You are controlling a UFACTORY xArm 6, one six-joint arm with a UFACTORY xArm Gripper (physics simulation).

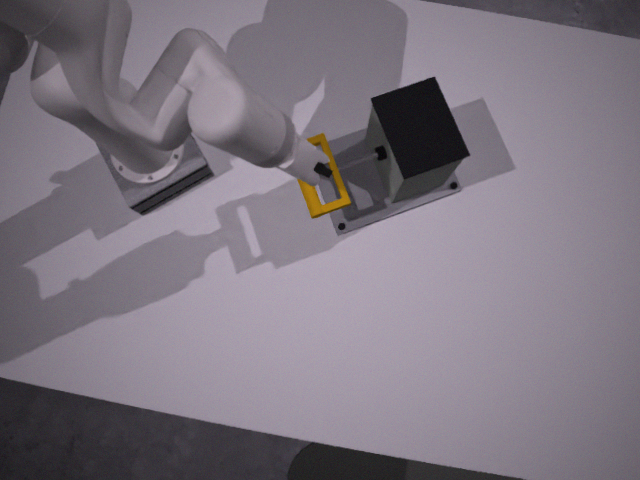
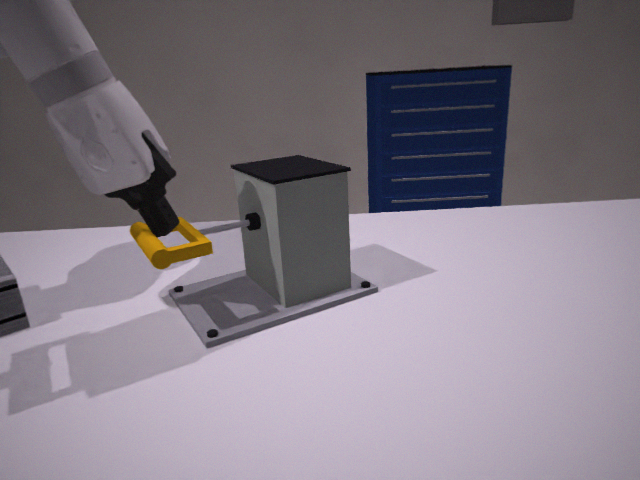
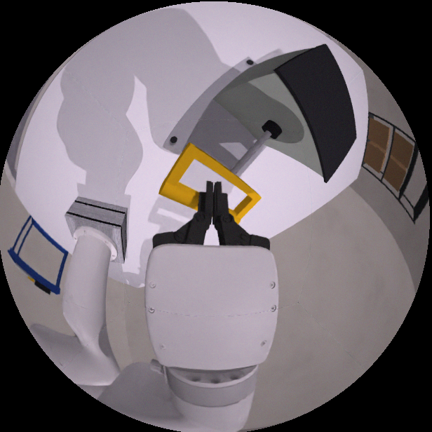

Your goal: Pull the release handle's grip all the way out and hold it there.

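The yellow rectangular grip [image 1: 338,204] [image 2: 190,251] [image 3: 215,166] of the release handle stands well away from the box, on a grey rod [image 1: 356,161] [image 2: 223,227] [image 3: 251,152]. The rod runs into a black collar [image 1: 381,152] [image 2: 252,221] [image 3: 271,128] on the box's side. My gripper [image 1: 323,169] [image 2: 165,232] [image 3: 212,189] is shut with nothing between its fingers. The fingertips reach down into the grip's opening, beside the thick outer bar [image 2: 146,244] [image 3: 177,194]. Whether they touch that bar is hard to tell.
The grey-green box [image 1: 423,181] [image 2: 313,237] [image 3: 295,150] has a black top [image 1: 419,126] [image 2: 291,167] [image 3: 320,110] and stands on a bolted grey base plate [image 1: 403,210] [image 2: 289,313]. The arm's base block [image 1: 173,188] [image 3: 102,216] is on the table. A blue drawer cabinet [image 2: 439,144] stands behind the table.
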